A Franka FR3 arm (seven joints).
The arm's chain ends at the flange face. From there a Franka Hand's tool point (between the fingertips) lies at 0.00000 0.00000 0.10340 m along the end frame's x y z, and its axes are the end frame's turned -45 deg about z.
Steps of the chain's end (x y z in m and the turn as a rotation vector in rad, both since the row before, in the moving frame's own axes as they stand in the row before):
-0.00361 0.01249 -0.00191 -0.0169 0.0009 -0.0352
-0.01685 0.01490 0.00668 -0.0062 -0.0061 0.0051
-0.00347 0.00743 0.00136 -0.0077 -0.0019 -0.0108
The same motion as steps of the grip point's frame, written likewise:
-0.01253 0.00760 -0.00192 -0.0126 -0.0113 -0.0352
-0.02335 -0.00137 0.00668 -0.0001 -0.0087 0.0051
-0.00841 0.00323 0.00136 -0.0041 -0.0068 -0.0108

